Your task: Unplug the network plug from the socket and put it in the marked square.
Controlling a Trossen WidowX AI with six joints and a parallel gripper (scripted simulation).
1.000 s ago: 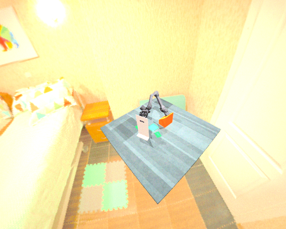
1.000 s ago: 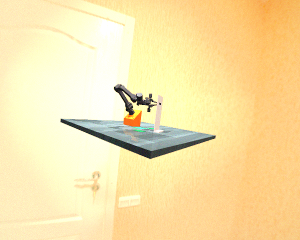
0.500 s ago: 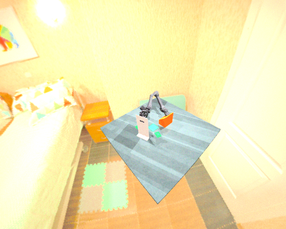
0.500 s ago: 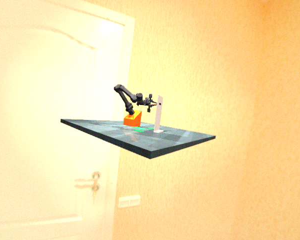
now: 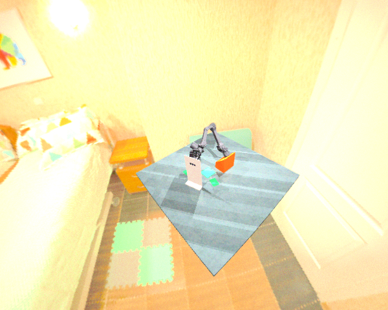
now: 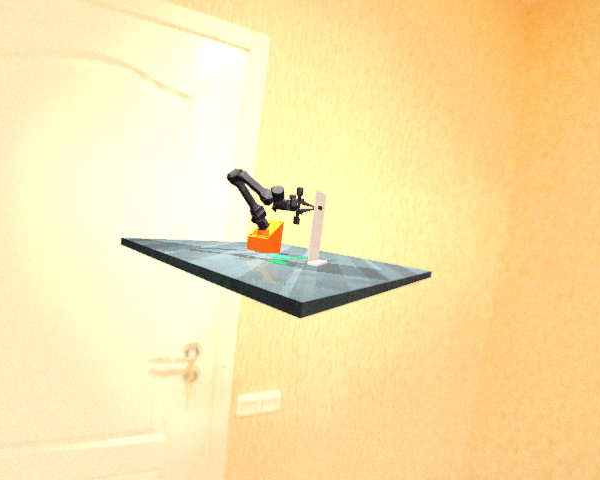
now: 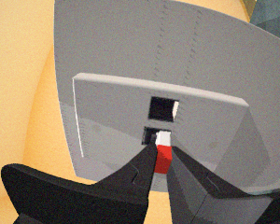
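Right now my gripper tip is 180 mm past the bright green square and 280 mm above it. Also, from my gripper tip: network plug: right at my gripper tip; then white upright panel: 30 mm ahead, 10 mm to the left, 110 mm below.
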